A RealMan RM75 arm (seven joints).
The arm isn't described. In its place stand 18 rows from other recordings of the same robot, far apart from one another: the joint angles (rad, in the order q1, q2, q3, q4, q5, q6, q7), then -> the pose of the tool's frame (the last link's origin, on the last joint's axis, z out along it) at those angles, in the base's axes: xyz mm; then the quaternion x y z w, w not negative.
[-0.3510, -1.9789, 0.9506, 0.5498, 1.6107, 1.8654, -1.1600] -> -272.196, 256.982, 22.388, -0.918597, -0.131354, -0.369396, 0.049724
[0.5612, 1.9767, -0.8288, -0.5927, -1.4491, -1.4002, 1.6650] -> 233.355, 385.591, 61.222, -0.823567, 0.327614, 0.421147, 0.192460
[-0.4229, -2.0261, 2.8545, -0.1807, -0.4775, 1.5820, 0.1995] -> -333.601, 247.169, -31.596, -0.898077, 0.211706, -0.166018, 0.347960
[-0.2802, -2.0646, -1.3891, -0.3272, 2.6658, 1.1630, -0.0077] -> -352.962, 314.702, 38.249, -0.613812, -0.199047, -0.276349, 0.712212
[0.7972, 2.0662, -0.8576, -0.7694, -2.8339, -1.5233, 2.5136] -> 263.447, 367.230, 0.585, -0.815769, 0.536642, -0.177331, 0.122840
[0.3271, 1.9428, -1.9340, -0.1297, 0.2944, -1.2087, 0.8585] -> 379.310, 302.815, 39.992, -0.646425, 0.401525, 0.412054, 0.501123
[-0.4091, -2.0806, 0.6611, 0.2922, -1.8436, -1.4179, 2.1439] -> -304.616, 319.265, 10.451, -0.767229, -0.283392, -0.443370, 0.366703
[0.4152, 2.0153, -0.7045, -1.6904, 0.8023, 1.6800, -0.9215] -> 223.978, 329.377, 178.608, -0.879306, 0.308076, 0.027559, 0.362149
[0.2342, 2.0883, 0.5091, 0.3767, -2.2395, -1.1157, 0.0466] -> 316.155, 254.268, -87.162, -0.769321, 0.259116, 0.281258, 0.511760
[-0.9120, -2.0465, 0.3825, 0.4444, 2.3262, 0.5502, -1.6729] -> -265.559, 484.893, 36.871, -0.787334, -0.370287, -0.110293, 0.480447
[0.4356, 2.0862, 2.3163, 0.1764, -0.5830, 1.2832, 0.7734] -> 332.986, 339.504, 46.937, -0.320628, -0.594034, -0.555434, 0.485608
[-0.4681, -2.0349, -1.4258, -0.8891, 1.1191, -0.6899, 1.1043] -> -175.330, 379.674, -59.176, -0.802735, -0.468459, -0.326630, 0.171687
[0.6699, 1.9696, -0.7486, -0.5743, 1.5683, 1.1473, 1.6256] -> 232.259, 433.393, 69.468, -0.328252, -0.818937, -0.299782, 0.362936
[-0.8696, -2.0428, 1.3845, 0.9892, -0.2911, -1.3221, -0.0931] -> -179.857, 425.040, -1.340, -0.751134, -0.538284, 0.161931, 0.346159
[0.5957, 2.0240, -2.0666, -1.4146, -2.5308, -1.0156, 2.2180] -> 115.972, 321.812, -104.046, -0.963652, -0.144132, -0.164527, 0.153401
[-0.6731, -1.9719, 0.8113, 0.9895, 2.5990, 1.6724, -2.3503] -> -263.982, 364.595, 70.055, -0.858062, -0.488342, 0.080429, 0.137051
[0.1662, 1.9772, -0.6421, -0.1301, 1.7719, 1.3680, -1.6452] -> 405.262, 216.002, 14.397, -0.598515, 0.599377, 0.432181, 0.309429
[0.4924, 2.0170, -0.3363, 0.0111, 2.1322, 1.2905, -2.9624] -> 350.154, 339.882, 47.361, -0.657413, 0.182466, 0.290748, 0.670805
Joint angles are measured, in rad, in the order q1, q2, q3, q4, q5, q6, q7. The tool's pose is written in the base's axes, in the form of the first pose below.
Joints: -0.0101, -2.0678, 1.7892, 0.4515, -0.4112, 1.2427, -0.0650
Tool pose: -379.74, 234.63, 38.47, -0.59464, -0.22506, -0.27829, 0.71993
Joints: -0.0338, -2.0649, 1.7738, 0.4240, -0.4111, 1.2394, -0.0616
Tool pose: -382.72, 238.97, 40.40, -0.59547, -0.22417, -0.27097, 0.72232
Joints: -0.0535, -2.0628, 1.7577, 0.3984, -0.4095, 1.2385, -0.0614
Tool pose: -385.61, 242.08, 42.33, -0.59507, -0.22424, -0.26516, 0.72477
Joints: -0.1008, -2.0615, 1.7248, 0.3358, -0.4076, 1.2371, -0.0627
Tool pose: -391.02, 249.16, 44.42, -0.59451, -0.22707, -0.25349, 0.72852
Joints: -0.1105, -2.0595, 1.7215, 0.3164, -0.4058, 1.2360, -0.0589
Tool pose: -393.41, 249.53, 44.27, -0.59747, -0.22728, -0.24624, 0.72852
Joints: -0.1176, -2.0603, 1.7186, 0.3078, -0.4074, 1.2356, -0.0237
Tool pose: -393.75, 250.68, 44.03, -0.60119, -0.21766, -0.23231, 0.73296
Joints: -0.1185, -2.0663, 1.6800, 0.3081, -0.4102, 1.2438, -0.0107
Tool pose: -395.37, 250.13, 49.39, -0.58533, -0.21625, -0.23026, 0.74674
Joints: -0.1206, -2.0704, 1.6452, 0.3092, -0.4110, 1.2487, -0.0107
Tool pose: -396.81, 250.12, 54.39, -0.57066, -0.21792, -0.23218, 0.75693
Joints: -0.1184, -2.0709, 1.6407, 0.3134, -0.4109, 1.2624, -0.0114
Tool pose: -395.28, 249.66, 56.45, -0.56662, -0.21297, -0.23715, 0.75983
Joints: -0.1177, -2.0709, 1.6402, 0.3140, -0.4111, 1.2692, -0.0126
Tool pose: -394.61, 249.35, 57.18, -0.56530, -0.21083, -0.23950, 0.76067
